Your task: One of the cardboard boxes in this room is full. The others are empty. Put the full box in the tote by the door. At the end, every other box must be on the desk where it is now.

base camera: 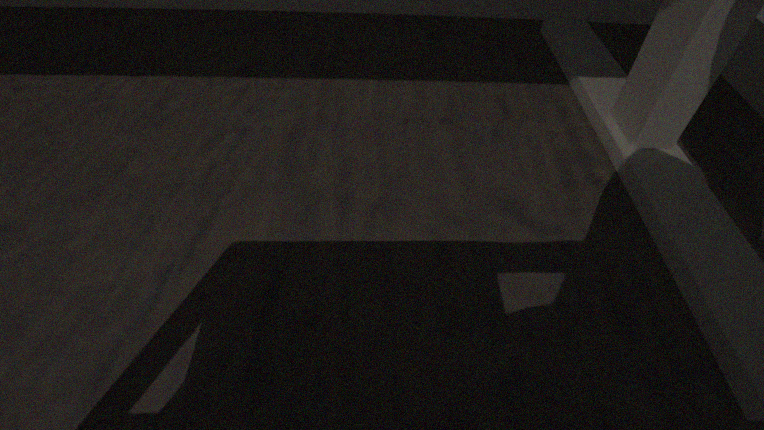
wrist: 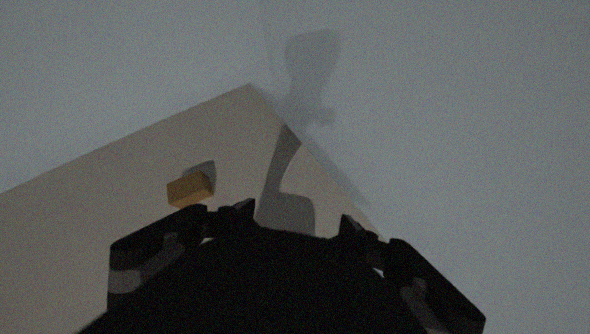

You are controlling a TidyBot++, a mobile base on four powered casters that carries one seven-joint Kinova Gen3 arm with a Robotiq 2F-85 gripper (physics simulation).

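Frame: origin at the arm's base, x right, y ahead, z up, level; millimetres.
Where they show: gripper, fingertip midpoint: (wrist: 296, 216).
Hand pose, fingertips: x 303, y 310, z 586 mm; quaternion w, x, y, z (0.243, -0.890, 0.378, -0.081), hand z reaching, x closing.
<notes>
After its pixels a point has its place.
One cardboard box (wrist: 189, 189) @(z 373, x 142, y 556 mm), small and orange-brown, sits on the pale desk top (wrist: 125, 165) @(z 323, x -25, y 800 mm) in the wrist view, just beyond the left finger and some way in from the desk's corner. Whether it is full cannot be seen. My gripper (wrist: 296, 216) @(z 586, x 303, y 310 mm) is open and empty. Its fingers show dark at the bottom of the wrist view, over the desk and apart from the box. The tote does not show in either view.
Pale walls (wrist: 475, 125) @(z 584, x 571, y 261 mm) meet the desk's edges in the wrist view, with the arm's shadow across wall and desk. In the dark base view, a grey desk leg and foot rail (base camera: 689, 229) @(z -372, x 323, y 374 mm) stand at the right on the wooden floor (base camera: 320, 160) @(z -397, x -70, y 512 mm).
</notes>
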